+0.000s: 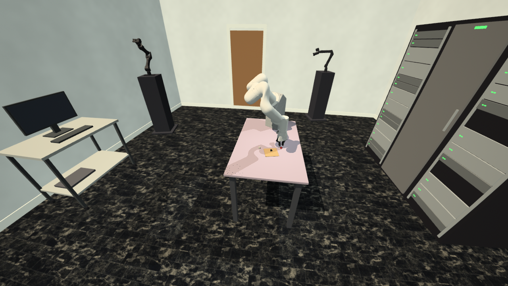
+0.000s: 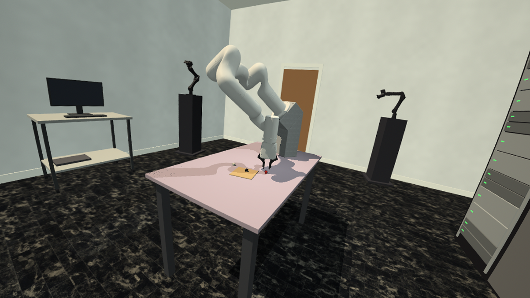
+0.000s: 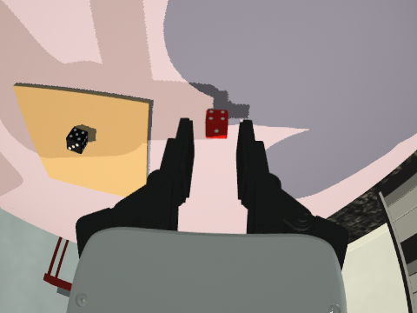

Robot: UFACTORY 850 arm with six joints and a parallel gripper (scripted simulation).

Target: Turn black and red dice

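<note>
Right now my hand is 10 mm short of the red die and 40 mm above it. Round my hand: mat: 70 mm ahead, 120 mm to the right, 50 mm below; then white die: 10 mm behind, 230 mm to the right, 40 mm below; then black die: 50 mm ahead, 120 mm to the right, 40 mm below.
</note>
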